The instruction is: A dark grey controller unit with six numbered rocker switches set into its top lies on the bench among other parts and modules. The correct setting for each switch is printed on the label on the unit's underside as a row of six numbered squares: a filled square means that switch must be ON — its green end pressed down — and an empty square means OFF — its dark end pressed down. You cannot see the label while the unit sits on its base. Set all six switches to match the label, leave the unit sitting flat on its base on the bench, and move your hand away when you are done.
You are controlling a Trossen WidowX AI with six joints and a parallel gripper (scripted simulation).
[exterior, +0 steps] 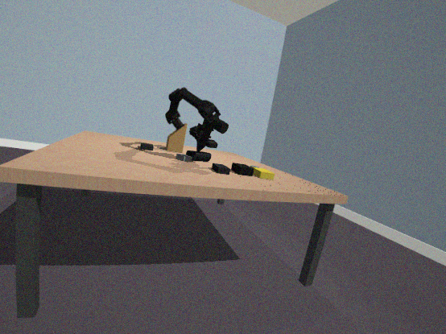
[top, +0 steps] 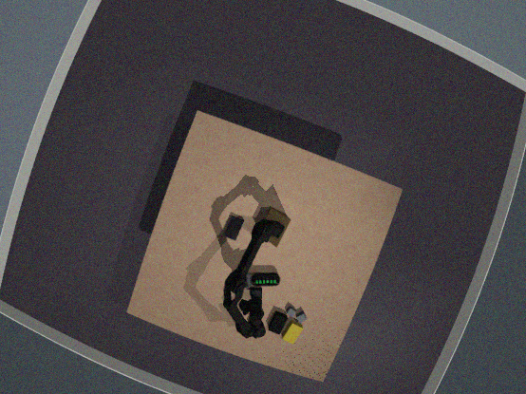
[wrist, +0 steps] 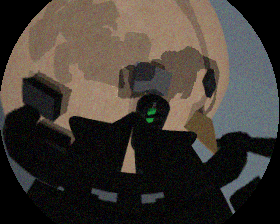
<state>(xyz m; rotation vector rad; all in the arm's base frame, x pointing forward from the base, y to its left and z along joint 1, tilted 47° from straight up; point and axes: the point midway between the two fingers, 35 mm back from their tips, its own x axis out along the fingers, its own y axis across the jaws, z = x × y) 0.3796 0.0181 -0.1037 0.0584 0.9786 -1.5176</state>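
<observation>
The light grey block is 1 cm behind my gripper tip, 7 cm to the right of it and 4 cm below it. From my gripper tip the other things lie so: dark module 23 cm behind, 28 cm to the right, 4 cm below; then yellow block 15 cm ahead, 32 cm to the left, 4 cm below.
</observation>
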